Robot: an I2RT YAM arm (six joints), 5 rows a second.
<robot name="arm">
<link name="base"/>
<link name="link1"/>
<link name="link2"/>
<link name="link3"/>
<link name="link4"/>
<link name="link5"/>
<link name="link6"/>
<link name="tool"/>
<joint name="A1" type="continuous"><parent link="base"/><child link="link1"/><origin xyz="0 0 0.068" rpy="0 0 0"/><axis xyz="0 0 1"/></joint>
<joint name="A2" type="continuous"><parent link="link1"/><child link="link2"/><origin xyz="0.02 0.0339 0.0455" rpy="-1.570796 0 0"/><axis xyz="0 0 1"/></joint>
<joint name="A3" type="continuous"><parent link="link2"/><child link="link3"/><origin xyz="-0.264 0 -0.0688" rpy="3.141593 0 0"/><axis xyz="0 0 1"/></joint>
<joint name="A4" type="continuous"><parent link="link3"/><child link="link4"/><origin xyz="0.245 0.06 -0.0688" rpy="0 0 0"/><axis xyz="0 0 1"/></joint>
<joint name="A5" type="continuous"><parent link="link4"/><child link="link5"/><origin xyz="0.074 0.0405 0.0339" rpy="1.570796 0 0"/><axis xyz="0 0 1"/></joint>
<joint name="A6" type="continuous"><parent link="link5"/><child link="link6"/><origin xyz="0.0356 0 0.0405" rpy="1.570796 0 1.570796"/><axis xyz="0 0 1"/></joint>
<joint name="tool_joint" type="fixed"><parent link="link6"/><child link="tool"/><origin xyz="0 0 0" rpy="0 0 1.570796"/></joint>
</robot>
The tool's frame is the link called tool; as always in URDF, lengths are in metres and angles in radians. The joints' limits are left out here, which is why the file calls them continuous.
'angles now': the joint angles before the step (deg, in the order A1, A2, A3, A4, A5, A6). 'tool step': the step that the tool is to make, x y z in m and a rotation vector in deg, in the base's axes. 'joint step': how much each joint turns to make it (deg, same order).
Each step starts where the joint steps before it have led.
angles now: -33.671, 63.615, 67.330, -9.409, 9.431, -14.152
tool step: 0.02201, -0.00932, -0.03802, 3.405, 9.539, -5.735
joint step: 1.923, 4.852, -2.011, -2.820, 7.933, -0.875
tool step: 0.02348, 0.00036, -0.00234, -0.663, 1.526, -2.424
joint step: 3.104, 4.567, 2.796, 0.701, 5.684, 0.241
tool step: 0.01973, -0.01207, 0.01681, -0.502, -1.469, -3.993
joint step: 0.197, 5.620, 7.610, -1.117, 3.956, 1.552
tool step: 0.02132, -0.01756, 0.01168, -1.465, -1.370, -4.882
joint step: -0.480, 6.293, 7.298, 0.613, 4.416, 0.590
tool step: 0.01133, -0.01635, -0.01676, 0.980, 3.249, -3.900
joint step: -1.160, 4.044, 1.226, -0.504, 2.840, 0.022
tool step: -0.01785, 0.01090, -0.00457, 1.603, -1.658, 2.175
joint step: -0.173, -4.787, -5.356, 0.285, -2.905, 1.683
